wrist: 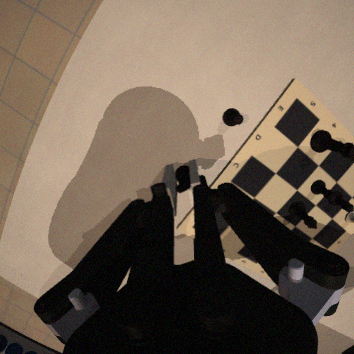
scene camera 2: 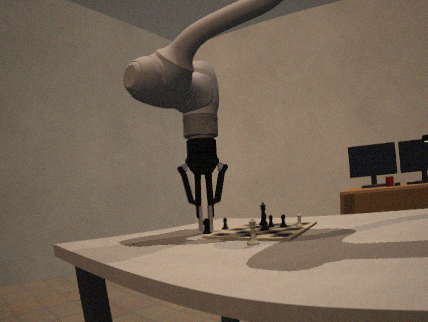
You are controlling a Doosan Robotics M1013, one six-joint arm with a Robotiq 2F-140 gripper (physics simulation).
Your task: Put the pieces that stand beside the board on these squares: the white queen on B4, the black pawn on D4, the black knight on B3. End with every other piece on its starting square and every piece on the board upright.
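Places are measured from the arm's base along level axes (x left, y back, z up), in centimetres.
Pixels of known places: gripper, fingertip midpoint: [wrist: 182, 173] [scene camera 2: 206, 230].
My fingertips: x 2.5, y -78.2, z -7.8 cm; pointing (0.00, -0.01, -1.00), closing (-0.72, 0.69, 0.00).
Observation:
Behind a point stands the place of what it marks.
My gripper [scene camera 2: 205, 228] {y -78.2, x 2.5, z -7.8 cm} [wrist: 182, 173] {y -78.2, x 2.5, z -7.8 cm} is down at table height, shut on the black knight [scene camera 2: 206, 226] {y -77.6, x 3.1, z -6.6 cm} [wrist: 183, 176] {y -78.2, x 2.3, z -6.2 cm}, which stands upright between the fingertips beside the board. The knight's base is partly hidden. The black pawn [scene camera 2: 225, 223] {y -77.3, x -5.2, z -6.9 cm} [wrist: 232, 117] {y -78.0, x -5.2, z -5.7 cm} stands upright on the table off the board's lettered edge, apart from the gripper. The white queen [scene camera 2: 252, 232] {y -59.5, x 12.5, z -6.0 cm} stands upright in front of the board in the scene view; it does not show in the wrist view. The chessboard [scene camera 2: 272, 239] {y -56.7, x 9.1, z -8.2 cm} [wrist: 299, 91] {y -73.4, x -11.8, z -7.9 cm} lies right of the gripper, partly hidden by a finger linkage in the wrist view.
On the board stand a tall black king [scene camera 2: 263, 212] {y -67.4, x -9.2, z -4.4 cm} [wrist: 321, 141] {y -68.3, x -9.3, z -6.8 cm}, several smaller black pieces and a small white piece [scene camera 2: 299, 218] {y -55.5, x -5.2, z -5.9 cm} at the far right side. The light table [scene camera 2: 150, 265] {y -66.0, x 33.9, z -8.5 cm} carries the arm's shadow. A desk with two monitors [scene camera 2: 372, 160] stands behind at the right.

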